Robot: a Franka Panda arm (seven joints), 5 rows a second.
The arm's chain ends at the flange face. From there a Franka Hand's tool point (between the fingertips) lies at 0.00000 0.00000 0.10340 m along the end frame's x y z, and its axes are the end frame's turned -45 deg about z.
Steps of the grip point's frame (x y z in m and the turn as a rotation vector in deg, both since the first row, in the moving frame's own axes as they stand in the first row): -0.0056 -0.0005 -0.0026 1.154 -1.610 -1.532; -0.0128 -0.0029 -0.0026 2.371 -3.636 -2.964; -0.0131 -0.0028 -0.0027 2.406 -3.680 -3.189; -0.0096 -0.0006 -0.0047 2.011 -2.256 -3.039; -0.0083 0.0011 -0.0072 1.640 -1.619 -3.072; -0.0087 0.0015 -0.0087 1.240 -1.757 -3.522
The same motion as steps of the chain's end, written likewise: -0.0008 0.0030 -0.0025 -0.322 -1.954 -1.532; -0.0035 0.0052 -0.0023 -0.894 -4.248 -2.964; -0.0035 0.0054 -0.0024 -0.901 -4.303 -3.189; -0.0018 0.0059 -0.0046 -0.173 -3.017 -3.039; -0.0009 0.0066 -0.0071 0.015 -2.304 -3.072; -0.0013 0.0064 -0.0086 -0.366 -2.119 -3.522
